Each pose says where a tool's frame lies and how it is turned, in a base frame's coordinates. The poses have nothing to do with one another.
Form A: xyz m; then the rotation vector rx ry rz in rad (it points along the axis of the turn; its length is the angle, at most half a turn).
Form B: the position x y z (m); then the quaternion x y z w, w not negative. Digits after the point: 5 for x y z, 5 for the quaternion.
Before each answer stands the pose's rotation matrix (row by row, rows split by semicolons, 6 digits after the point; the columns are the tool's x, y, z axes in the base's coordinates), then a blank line. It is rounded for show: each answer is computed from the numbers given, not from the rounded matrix.
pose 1, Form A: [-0.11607, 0.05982, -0.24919, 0.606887, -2.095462, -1.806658]
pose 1, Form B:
-0.862986 -0.115498 -0.491848; -0.503492 0.116003 0.856177; -0.041830 0.986511 -0.158261

[-0.11607, 0.05982, -0.24919, 0.21170, -0.73097, -0.63022, 0.15391]
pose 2, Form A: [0.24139, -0.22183, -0.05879, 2.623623, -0.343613, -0.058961]
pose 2, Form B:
0.967379 -0.231370 -0.103178; -0.252531 -0.848325 -0.465374; 0.020145 0.476249 -0.879080

[0.24139, -0.22183, -0.05879, 0.96109, -0.12587, -0.02160, 0.24494]
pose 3, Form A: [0.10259, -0.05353, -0.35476, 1.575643, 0.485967, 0.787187]
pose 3, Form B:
0.678648 -0.129234 0.723004; 0.704263 -0.164879 -0.690528; 0.208448 0.977811 -0.020880

[0.10259, -0.05353, -0.35476, 0.68272, 0.21057, 0.34108, 0.61092]
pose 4, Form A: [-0.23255, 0.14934, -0.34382, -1.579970, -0.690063, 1.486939]
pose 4, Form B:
0.145274 -0.150226 -0.977920; 0.843810 -0.497278 0.201742; -0.516605 -0.854486 0.054521

[-0.23255, 0.14934, -0.34382, -0.63009, -0.27519, 0.59299, 0.41908]
